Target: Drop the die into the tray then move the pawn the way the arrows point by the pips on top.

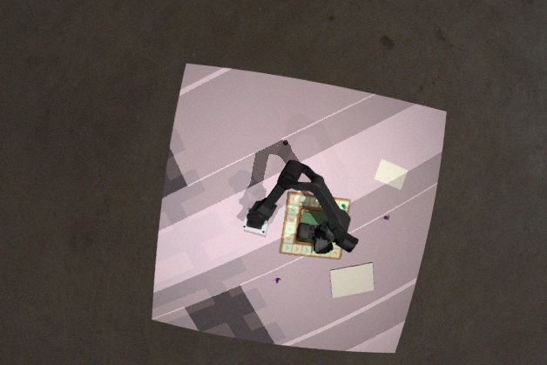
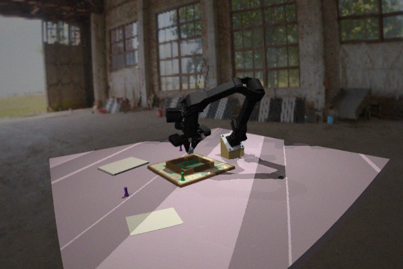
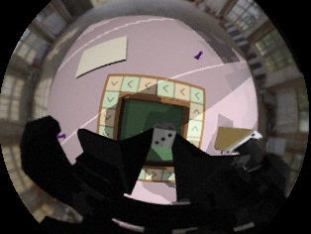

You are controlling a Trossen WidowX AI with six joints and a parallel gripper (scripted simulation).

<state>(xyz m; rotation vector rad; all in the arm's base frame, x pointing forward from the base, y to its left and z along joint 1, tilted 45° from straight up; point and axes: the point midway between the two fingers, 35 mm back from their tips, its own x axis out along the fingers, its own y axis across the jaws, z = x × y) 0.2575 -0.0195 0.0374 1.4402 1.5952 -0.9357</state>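
My gripper tip is now right at the white die. The rest, counted from my gripper tip: black dot: 350 mm to the left, 200 mm behind, 80 mm below; green pawn: 140 mm to the left, 110 mm ahead, 50 mm below; green dice tray: 70 mm below, 20 mm to the left, 10 mm ahead.
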